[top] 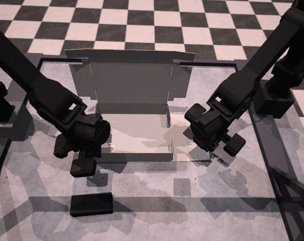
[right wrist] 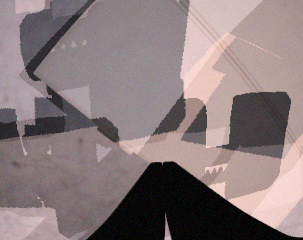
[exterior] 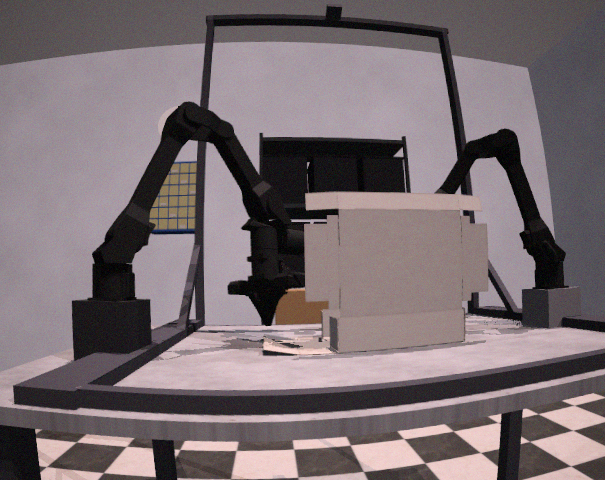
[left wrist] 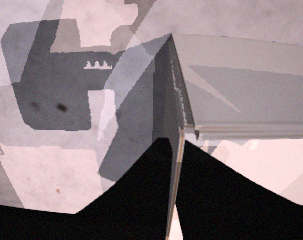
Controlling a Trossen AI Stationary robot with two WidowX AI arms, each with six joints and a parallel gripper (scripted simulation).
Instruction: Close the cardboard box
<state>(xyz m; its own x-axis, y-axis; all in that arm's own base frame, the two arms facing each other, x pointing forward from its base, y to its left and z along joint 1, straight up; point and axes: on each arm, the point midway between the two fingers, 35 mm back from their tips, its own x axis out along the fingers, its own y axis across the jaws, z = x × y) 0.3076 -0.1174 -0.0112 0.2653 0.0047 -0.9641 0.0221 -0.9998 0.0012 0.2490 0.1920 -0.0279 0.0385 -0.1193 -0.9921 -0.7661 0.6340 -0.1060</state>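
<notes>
Now: the black block 14 cm behind my left hand, 6 cm below it and 2 cm to the left of it.
</notes>
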